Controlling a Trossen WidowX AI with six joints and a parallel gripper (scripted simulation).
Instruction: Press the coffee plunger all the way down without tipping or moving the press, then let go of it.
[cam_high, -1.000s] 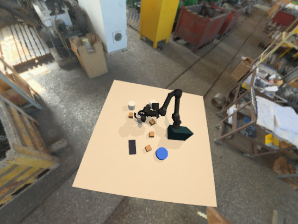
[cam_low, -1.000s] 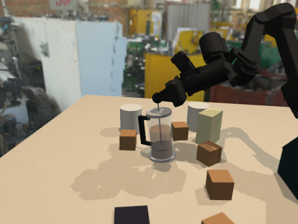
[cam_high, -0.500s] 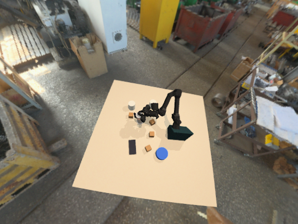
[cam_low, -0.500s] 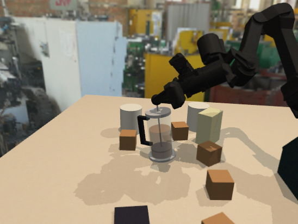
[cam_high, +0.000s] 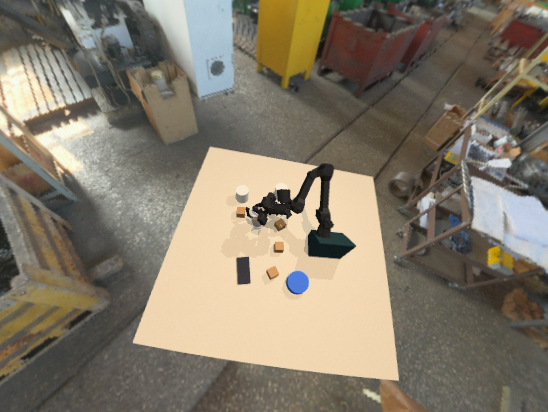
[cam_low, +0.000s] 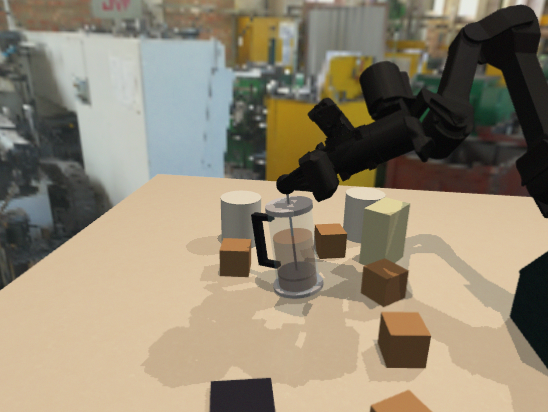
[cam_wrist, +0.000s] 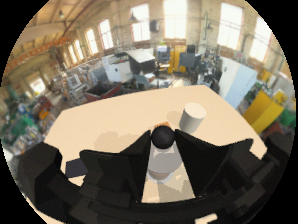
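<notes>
Right now the glass coffee press is 9 cm below my gripper tip and 1 cm behind it. From my gripper tip the other things lie so: pale green block (19 cm behind, 13 cm below, 10 cm to the right); then blue disc (37 cm to the left, 26 cm behind, 16 cm below); then dark flat slab (30 cm to the left, 18 cm below, 4 cm ahead).
</notes>
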